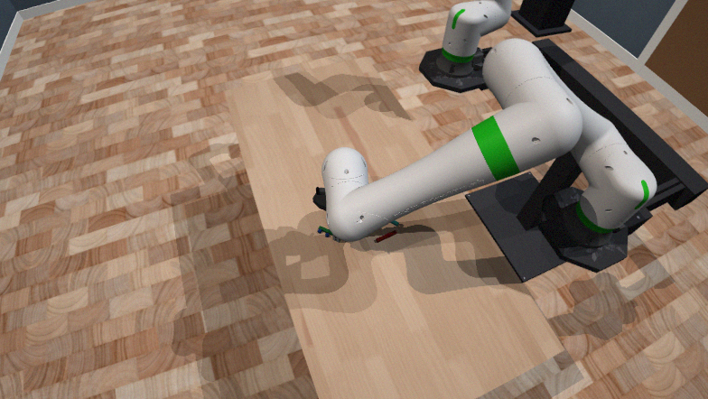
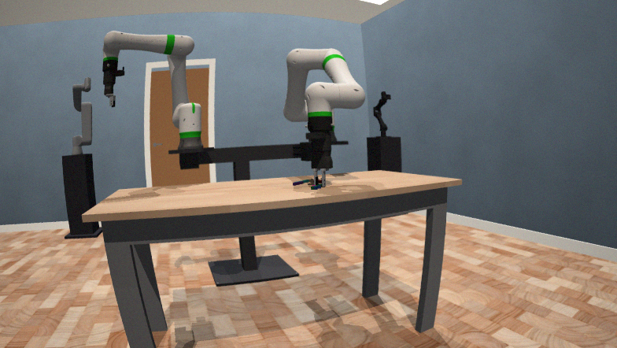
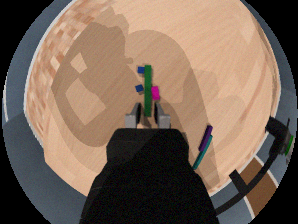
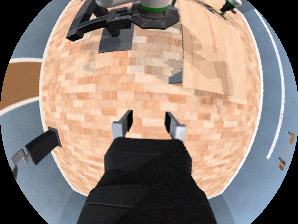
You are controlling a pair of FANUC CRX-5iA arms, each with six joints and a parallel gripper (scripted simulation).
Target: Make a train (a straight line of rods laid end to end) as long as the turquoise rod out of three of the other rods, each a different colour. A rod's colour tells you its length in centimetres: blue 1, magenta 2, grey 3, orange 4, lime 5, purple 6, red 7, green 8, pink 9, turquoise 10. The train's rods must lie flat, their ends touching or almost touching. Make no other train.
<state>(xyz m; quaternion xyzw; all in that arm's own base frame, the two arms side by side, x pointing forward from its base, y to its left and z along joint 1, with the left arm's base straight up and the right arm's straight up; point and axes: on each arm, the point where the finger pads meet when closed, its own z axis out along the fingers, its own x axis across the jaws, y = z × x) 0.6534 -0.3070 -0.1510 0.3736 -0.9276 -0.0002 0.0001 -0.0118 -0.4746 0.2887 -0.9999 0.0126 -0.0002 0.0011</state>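
Note:
The magenta rod is 3 cm to the right of my left hand, 2 cm below it and 1 cm ahead of it. The rest, counted from my left hand: green rod (2 cm to the right, 2 cm below, 2 cm ahead); red rod (14 cm behind, 5 cm to the left, 2 cm below); purple rod (13 cm behind, 4 cm to the right, 2 cm below).

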